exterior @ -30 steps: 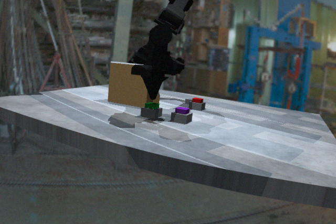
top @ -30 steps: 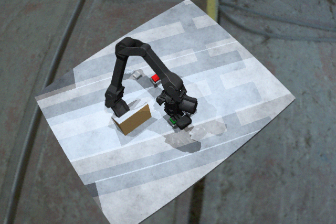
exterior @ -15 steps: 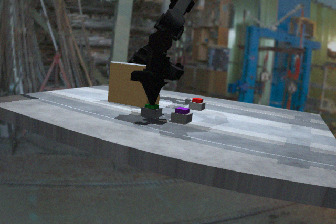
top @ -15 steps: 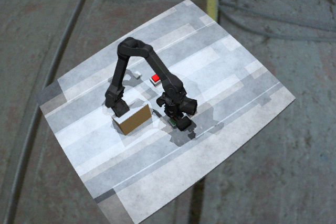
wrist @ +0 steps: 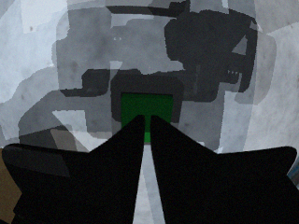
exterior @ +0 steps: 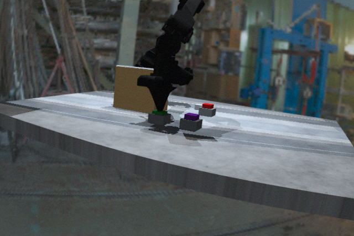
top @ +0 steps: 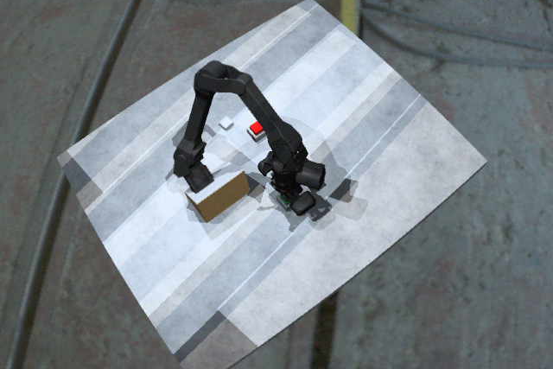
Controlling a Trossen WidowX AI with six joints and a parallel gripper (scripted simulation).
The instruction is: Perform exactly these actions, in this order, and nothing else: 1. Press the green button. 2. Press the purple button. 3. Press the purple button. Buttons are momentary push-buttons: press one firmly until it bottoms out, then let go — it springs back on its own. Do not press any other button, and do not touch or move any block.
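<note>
Now: the green button 1 cm below my gripper tip. The rest, counted from my gripper tip: red button 24 cm to the left, 7 cm ahead; purple button 10 cm ahead; small white block 33 cm to the left, 2 cm below, 2 cm ahead.
</note>
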